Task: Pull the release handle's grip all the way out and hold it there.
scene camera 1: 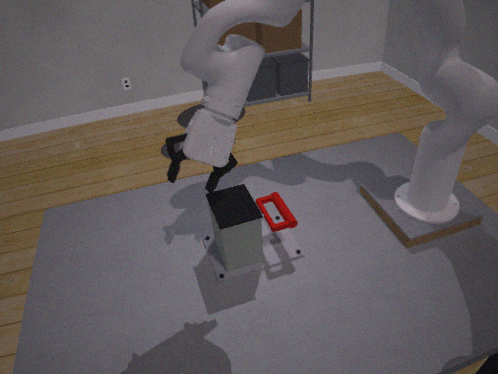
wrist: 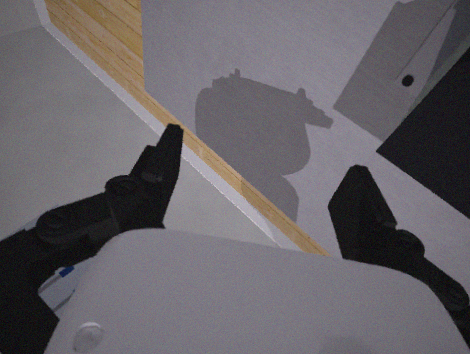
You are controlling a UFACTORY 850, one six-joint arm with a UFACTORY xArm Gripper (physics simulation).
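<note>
The release handle's red grip [scene camera 1: 286,210] is a rectangular loop beside the upper right side of a pale green housing [scene camera 1: 240,245] in the scene view. The housing has a black top [scene camera 1: 234,204] [wrist: 435,145] and stands on a light base plate [scene camera 1: 291,243] with dark bolts. My gripper [scene camera 1: 191,185] [wrist: 262,168] is open and empty, its fingers wide apart. It hangs above and behind the housing's left side, on the side away from the grip. One fingertip appears close to the black top's back left corner; the exact gap is unclear. The grip does not show in the wrist view.
The housing and my arm's base stand on a grey table [scene camera 1: 125,260] [wrist: 300,45]. The arm's base is on a wood-edged board [scene camera 1: 435,234] at the right. A shelf rack [scene camera 1: 310,75] with boxes stands by the back wall. The housing lies between the fingers and the grip.
</note>
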